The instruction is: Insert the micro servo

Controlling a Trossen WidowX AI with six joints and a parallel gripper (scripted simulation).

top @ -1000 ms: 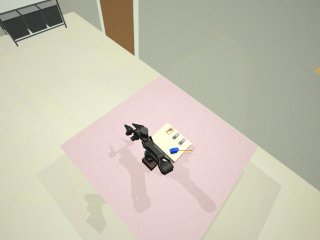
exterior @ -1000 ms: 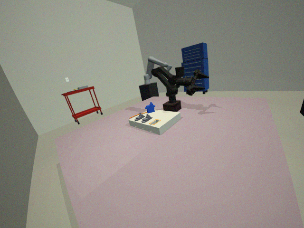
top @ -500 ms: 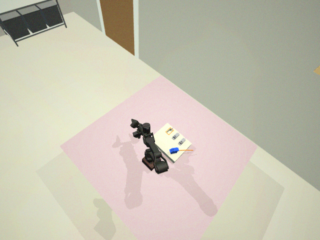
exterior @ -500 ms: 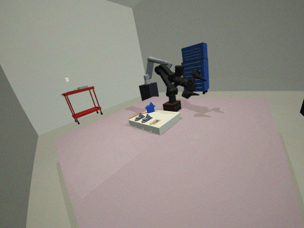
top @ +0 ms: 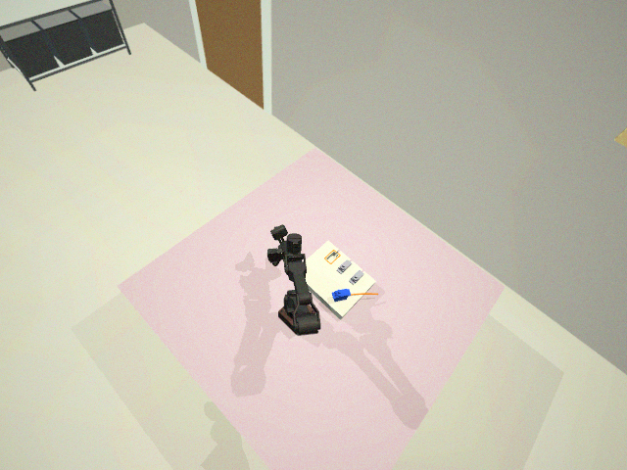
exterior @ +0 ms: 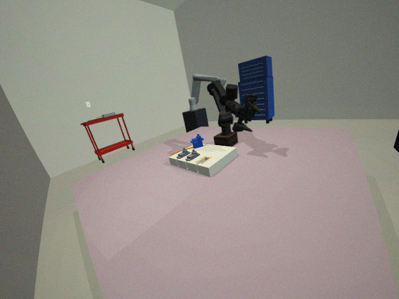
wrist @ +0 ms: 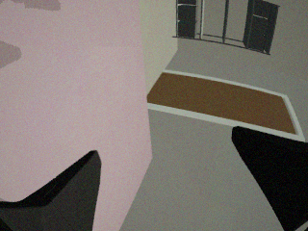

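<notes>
Now: gripper tip 40 mm short of the white deck, 280 mm to the left of it and 160 mm above it.
</notes>
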